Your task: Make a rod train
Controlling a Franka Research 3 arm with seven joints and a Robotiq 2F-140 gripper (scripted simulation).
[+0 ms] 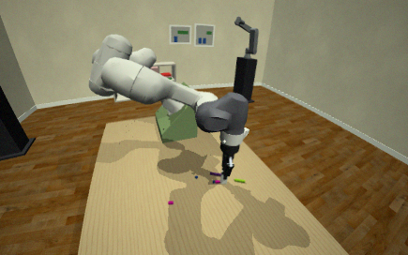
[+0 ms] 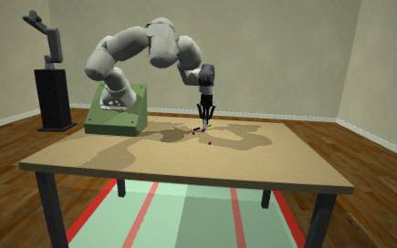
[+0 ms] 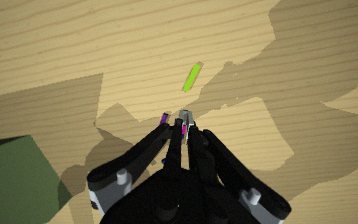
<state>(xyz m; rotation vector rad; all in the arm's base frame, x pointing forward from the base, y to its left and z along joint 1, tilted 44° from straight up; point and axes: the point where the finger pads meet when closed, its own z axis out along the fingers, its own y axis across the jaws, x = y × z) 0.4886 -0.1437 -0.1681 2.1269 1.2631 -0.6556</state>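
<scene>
My hand is 60 mm past the purple rod, 30 mm above it and 10 mm to the left of it. Round my hand: dark blue piece: 100 mm to the right, 80 mm behind, 30 mm below; grey rod: 30 mm below; lime rod: 70 mm to the left, 30 mm below, 30 mm ahead.
</scene>
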